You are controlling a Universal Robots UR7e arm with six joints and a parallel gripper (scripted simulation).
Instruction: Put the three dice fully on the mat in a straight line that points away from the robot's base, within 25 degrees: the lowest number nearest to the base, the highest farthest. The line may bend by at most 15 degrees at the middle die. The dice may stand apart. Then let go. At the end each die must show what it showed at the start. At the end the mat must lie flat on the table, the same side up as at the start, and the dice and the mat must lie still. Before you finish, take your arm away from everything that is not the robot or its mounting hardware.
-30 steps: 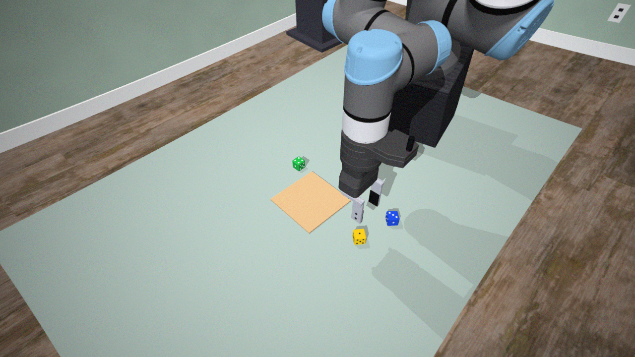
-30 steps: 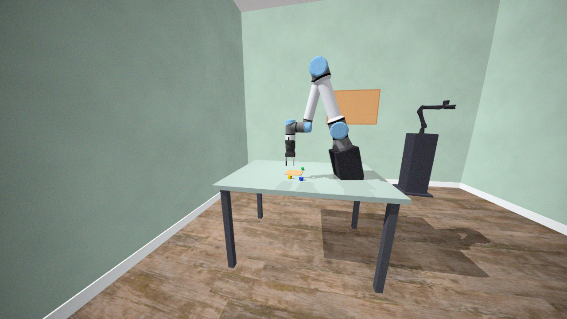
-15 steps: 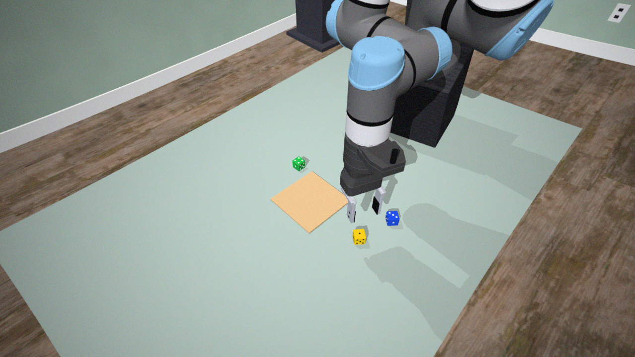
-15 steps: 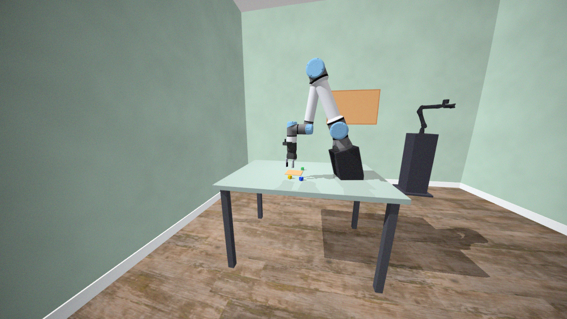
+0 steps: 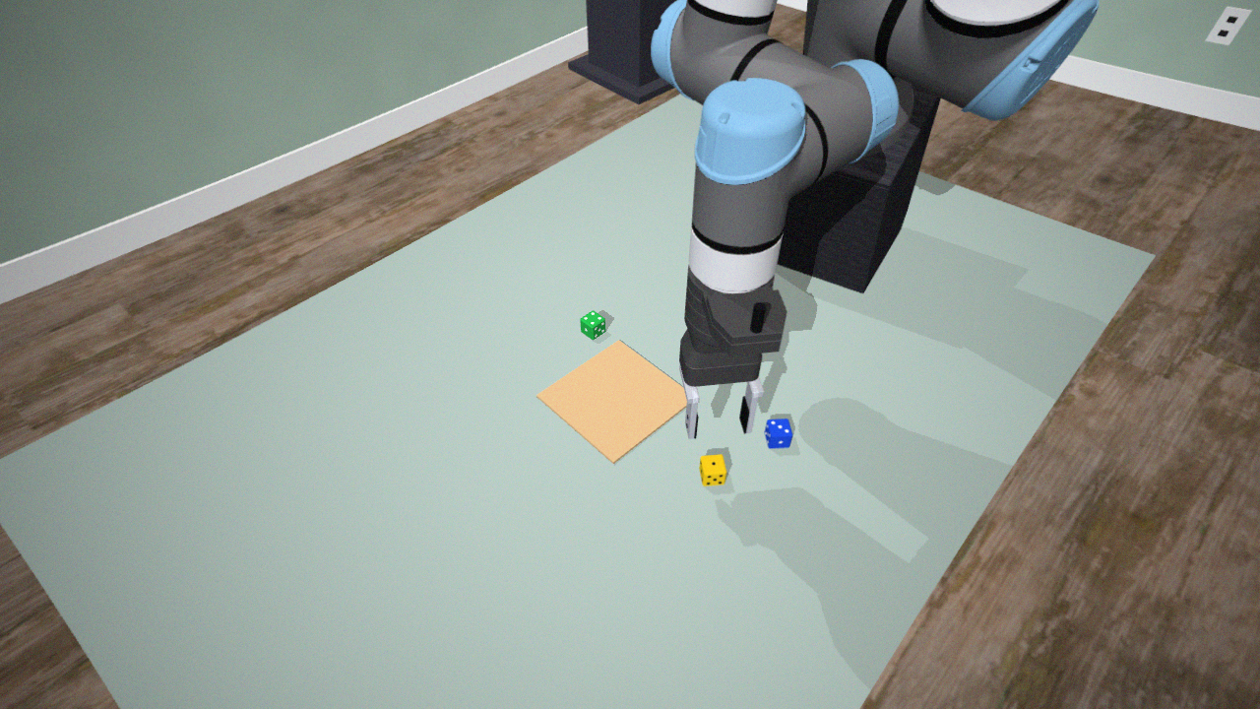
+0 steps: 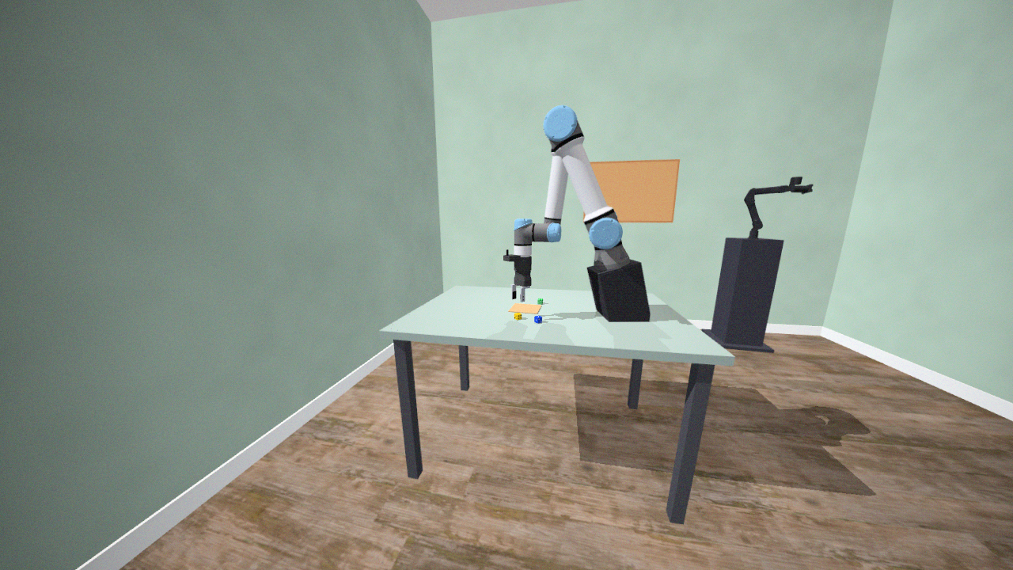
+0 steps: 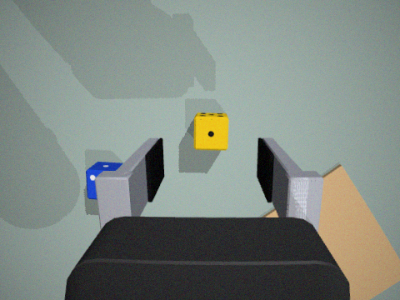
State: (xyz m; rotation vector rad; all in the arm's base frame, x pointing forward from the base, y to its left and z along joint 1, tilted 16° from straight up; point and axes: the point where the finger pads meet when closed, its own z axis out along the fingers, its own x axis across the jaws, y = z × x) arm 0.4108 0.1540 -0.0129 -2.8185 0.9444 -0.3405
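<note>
My hand is 90 mm above the yellow die. From my hand the other things lie so: blue die: 90 mm below, 90 mm behind, 20 mm to the left; green die: 270 mm to the right, 90 mm below, 60 mm behind; orange mat: 160 mm to the right, 100 mm below.
</note>
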